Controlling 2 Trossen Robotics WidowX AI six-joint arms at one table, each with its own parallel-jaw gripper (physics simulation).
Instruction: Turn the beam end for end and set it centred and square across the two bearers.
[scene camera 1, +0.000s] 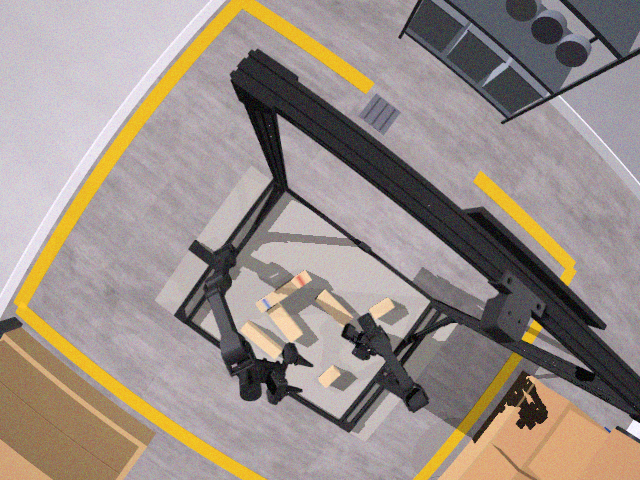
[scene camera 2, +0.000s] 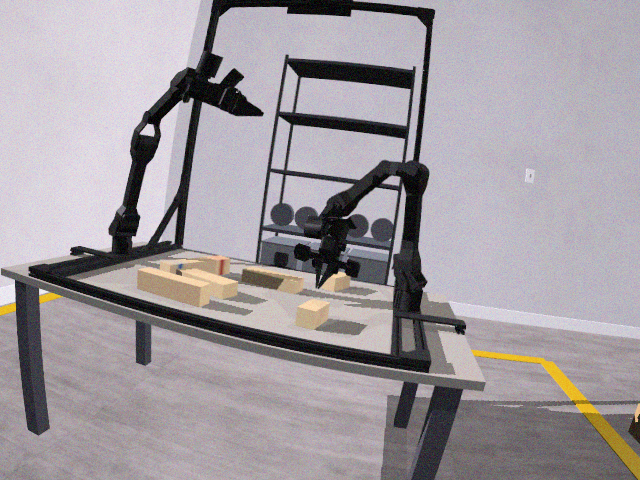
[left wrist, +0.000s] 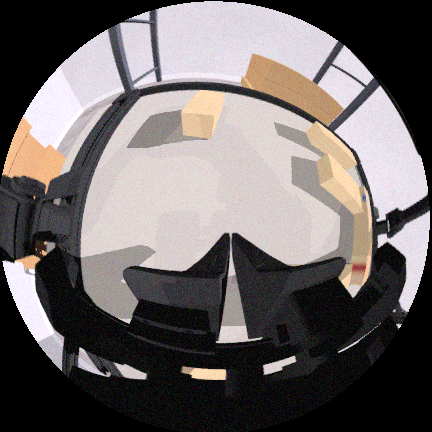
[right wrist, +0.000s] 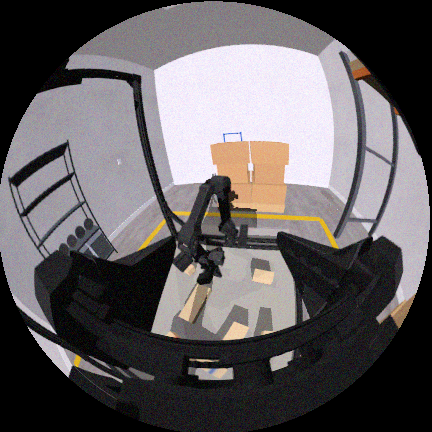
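Pixels of known places: left gripper, fingertip midpoint: (scene camera 1: 350, 341) (scene camera 2: 317, 288) (left wrist: 229, 237) (right wrist: 220, 276); right gripper, fingertip midpoint: (scene camera 1: 307, 378) (scene camera 2: 262, 113) (right wrist: 227, 239); left arm's base, link origin: (scene camera 2: 407, 309) (left wrist: 63, 225) (right wrist: 229, 240); right arm's base, link origin: (scene camera 1: 228, 252) (scene camera 2: 121, 253) (left wrist: 375, 228).
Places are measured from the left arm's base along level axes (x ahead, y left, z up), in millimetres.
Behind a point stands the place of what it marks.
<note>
The beam (scene camera 1: 283, 295) @(x 616, y 4, z 31 mm) (scene camera 2: 201, 264) @(x 603, y 3, z 22 mm) (left wrist: 362, 232) @(x 600, y -5, z 11 mm) is pale wood with a blue band near one end and a red band near the other. Long plain blocks lie near it: one (scene camera 1: 285, 323) @(x 535, y 101, z 19 mm) (scene camera 2: 216, 284) @(x 486, y 151, z 14 mm) (left wrist: 340, 182) @(x 474, y 92, z 19 mm) close to its blue end, one (scene camera 1: 261, 339) @(x 578, y 218, z 31 mm) (scene camera 2: 173, 286) @(x 557, y 252, z 14 mm) beside that, and one (scene camera 1: 333, 305) @(x 414, y -86, z 19 mm) (scene camera 2: 266, 279) @(x 411, y -44, z 5 mm) (right wrist: 196, 304) @(x 409, y -62, z 19 mm) toward the left gripper. I cannot tell which are the two bearers. My left gripper (scene camera 2: 318, 286) @(x 253, y 2, z 18 mm) (left wrist: 229, 237) @(x 253, y 2, z 18 mm) is shut and empty, pointing down low over the table. My right gripper (scene camera 1: 307, 377) @(x 444, y 91, z 460 mm) is open and empty, high above the table.
A short block (scene camera 1: 381, 308) @(x 232, y -198, z 25 mm) (scene camera 2: 338, 282) @(x 215, y -163, z 8 mm) stands behind the left gripper in scene camera 2. Another short block (scene camera 1: 329, 376) @(x 231, y 187, z 25 mm) (scene camera 2: 312, 314) @(x 217, y 241, z 16 mm) (left wrist: 200, 120) @(x 221, y 147, z 13 mm) (right wrist: 262, 276) @(x 237, y 189, z 25 mm) lies near the front edge there. A black frame (scene camera 1: 361, 139) @(x 736, y -371, z 1015 mm) (scene camera 2: 424, 87) @(x 26, y -345, z 701 mm) rises over the table.
</note>
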